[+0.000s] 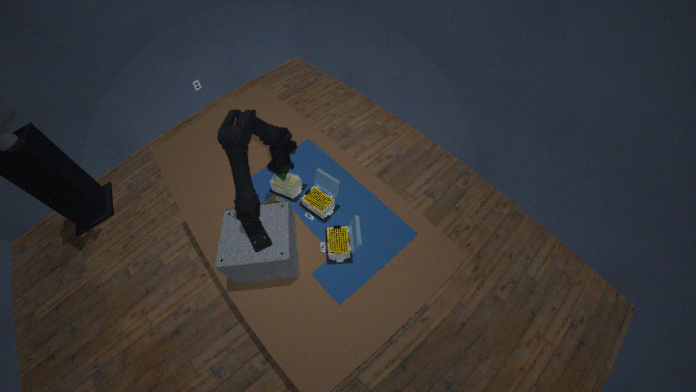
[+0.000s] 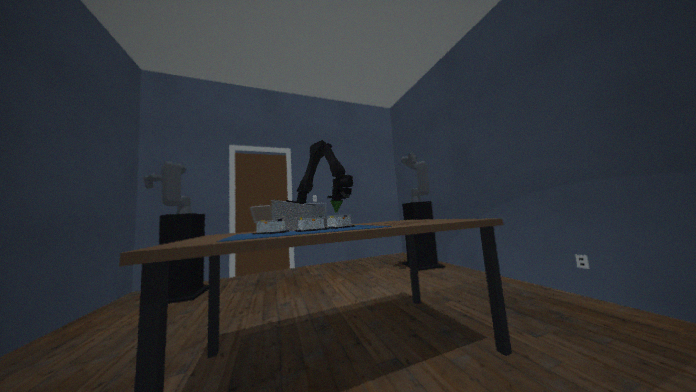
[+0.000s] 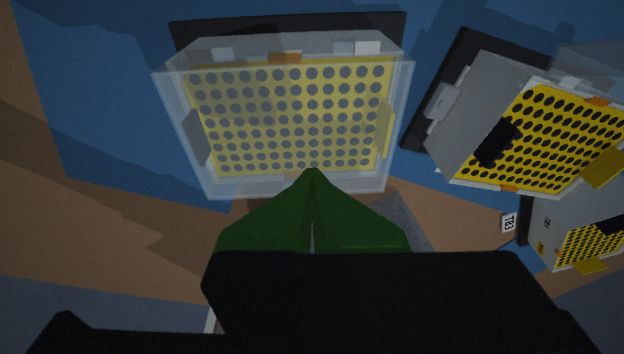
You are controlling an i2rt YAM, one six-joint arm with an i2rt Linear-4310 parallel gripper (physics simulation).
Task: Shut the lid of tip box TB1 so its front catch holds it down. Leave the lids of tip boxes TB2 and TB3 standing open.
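Places are measured from the arm's base along level axes (x right, y back, z down), in metres.
Where they show: gripper, fingertip midpoint: (image 1: 284,180) (image 2: 336,212) (image 3: 311,177); arm's base at its link origin: (image 1: 255,230) (image 2: 301,203).
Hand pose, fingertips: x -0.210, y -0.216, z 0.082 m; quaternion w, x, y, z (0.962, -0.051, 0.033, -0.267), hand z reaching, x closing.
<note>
Things, the pixels of their centre, and the offset from my fingertips. "*": a spot on its surface instead. Level surfaces: height alone.
- TB3 at the middle of its body: (image 3: 553,155) (image 1: 317,198) dx +0.155, dy -0.082, dz +0.027 m
- elimination TB2 at a spot on its surface: (image 3: 542,245) * dx +0.370, dy -0.001, dz +0.057 m
- blue mat at its surface level: dz +0.092 m
- brown table at its surface level: dz +0.095 m
- TB3 label at a spot on its surface: (image 3: 509,222) * dx +0.335, dy +0.007, dz +0.090 m
The nearest box, which I take for TB1 (image 1: 286,187) (image 2: 339,221) (image 3: 295,42), has its clear lid (image 3: 245,190) lowered over the yellow tip rack. Its label is unreadable and I cannot tell whether its catch holds. TB3 (image 1: 318,201) (image 2: 311,224) (image 3: 550,145) is the middle box; its lid (image 1: 327,181) stands open. The farthest box, by elimination TB2 (image 1: 338,241) (image 2: 270,227) (image 3: 542,245), also has its lid (image 1: 356,232) (image 2: 260,213) open. My gripper (image 1: 283,179) (image 2: 336,211) (image 3: 311,177) is shut and empty, its green tips pointing down over TB1's near lid edge; contact is unclear.
The boxes stand on a blue mat (image 1: 385,225) on the brown table (image 1: 390,320). The speckled grey arm base (image 1: 232,242) stands close on the near side. The TB3 label (image 3: 509,222) lies beside the middle box. A black pedestal (image 1: 55,175) (image 2: 182,250) stands off the table.
</note>
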